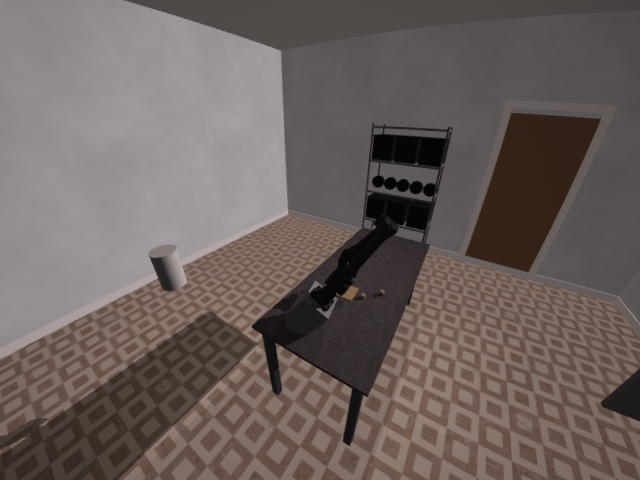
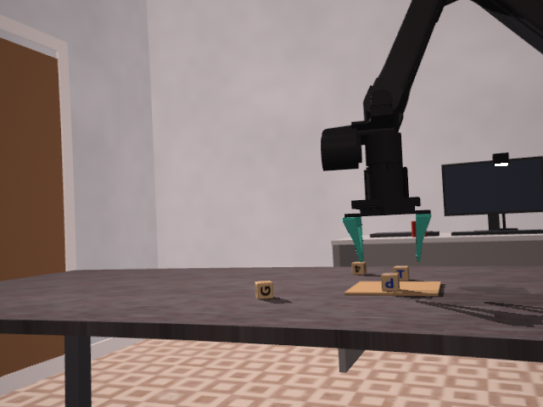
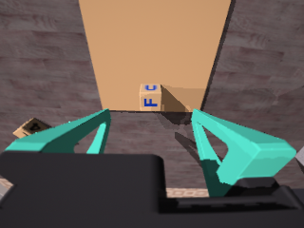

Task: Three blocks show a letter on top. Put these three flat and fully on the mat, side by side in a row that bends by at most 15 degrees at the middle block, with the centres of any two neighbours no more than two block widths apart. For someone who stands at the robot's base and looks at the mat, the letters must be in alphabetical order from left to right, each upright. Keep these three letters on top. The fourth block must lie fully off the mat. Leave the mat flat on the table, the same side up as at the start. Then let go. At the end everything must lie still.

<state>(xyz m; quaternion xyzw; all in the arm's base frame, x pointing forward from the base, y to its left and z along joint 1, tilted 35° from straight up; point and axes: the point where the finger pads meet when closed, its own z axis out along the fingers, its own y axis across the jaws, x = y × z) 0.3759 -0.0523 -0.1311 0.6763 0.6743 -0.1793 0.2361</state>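
The mat is 4 cm to the right of my hand and 6 cm below it. The rest, counted from my hand: block: 1 cm behind, 17 cm to the right, 4 cm below.
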